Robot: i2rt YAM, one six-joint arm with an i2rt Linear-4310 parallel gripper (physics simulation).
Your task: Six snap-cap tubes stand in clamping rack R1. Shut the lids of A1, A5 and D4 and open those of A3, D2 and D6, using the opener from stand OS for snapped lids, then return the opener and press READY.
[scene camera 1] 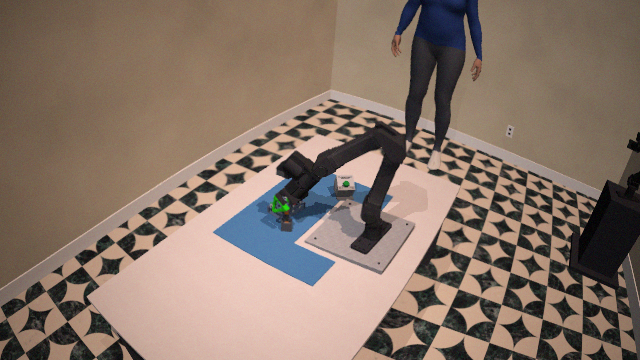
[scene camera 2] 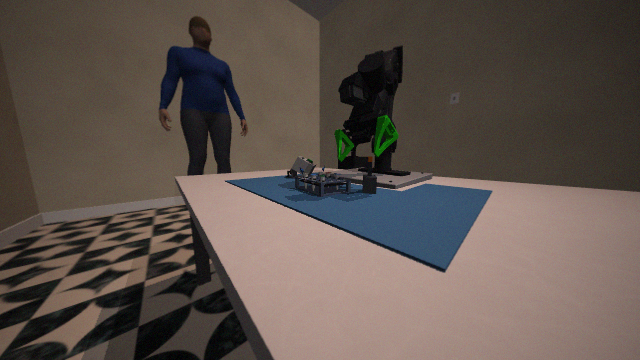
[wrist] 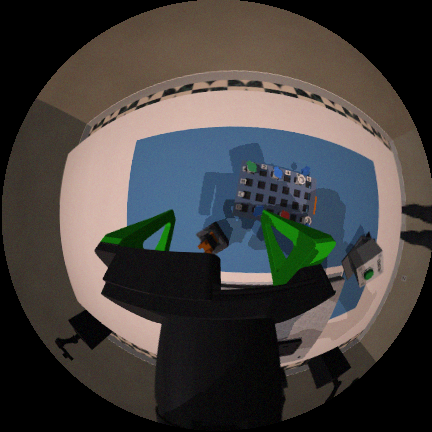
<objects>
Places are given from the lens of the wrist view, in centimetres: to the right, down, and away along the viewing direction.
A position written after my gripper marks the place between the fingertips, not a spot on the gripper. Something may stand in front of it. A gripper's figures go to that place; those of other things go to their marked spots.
my gripper (wrist: 217, 214): 0, 0, 13
grey box with green button (wrist: 365, 258): 29, 8, 12
blue mat (wrist: 195, 171): -4, -8, 22
The marked spots on the grey box with green button and the blue mat are 38 cm apart.
</objects>
